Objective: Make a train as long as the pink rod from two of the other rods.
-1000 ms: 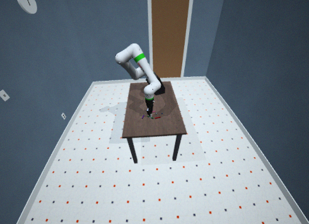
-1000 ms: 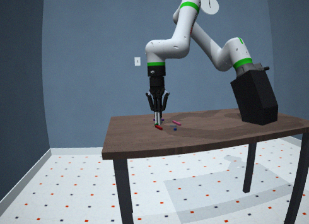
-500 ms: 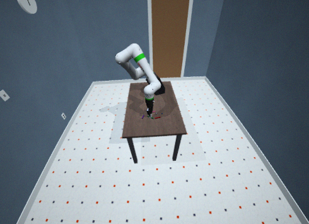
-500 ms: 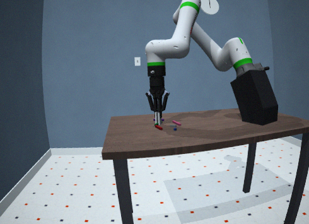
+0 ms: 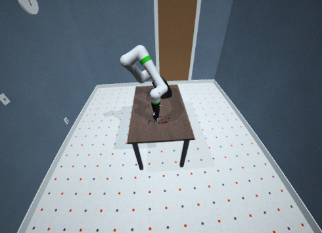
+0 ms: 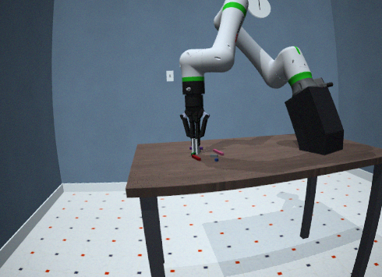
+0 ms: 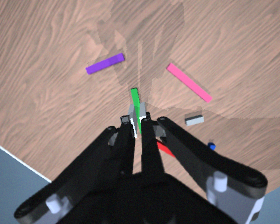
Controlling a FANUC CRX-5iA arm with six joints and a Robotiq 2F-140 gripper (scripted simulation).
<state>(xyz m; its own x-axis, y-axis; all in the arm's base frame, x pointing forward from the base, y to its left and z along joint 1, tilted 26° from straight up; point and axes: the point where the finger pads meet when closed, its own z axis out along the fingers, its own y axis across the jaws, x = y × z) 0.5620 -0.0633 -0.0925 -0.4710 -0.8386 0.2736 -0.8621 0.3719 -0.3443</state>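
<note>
Right now the small blue rod is 60 mm behind my hand, 150 mm to the left of it and 30 mm below it. From my hand the other things lie so: red rod: 10 mm ahead, 90 mm to the left, 30 mm below; green rod: 30 mm below; purple rod: 10 mm behind, 90 mm to the right, 30 mm below.
</note>
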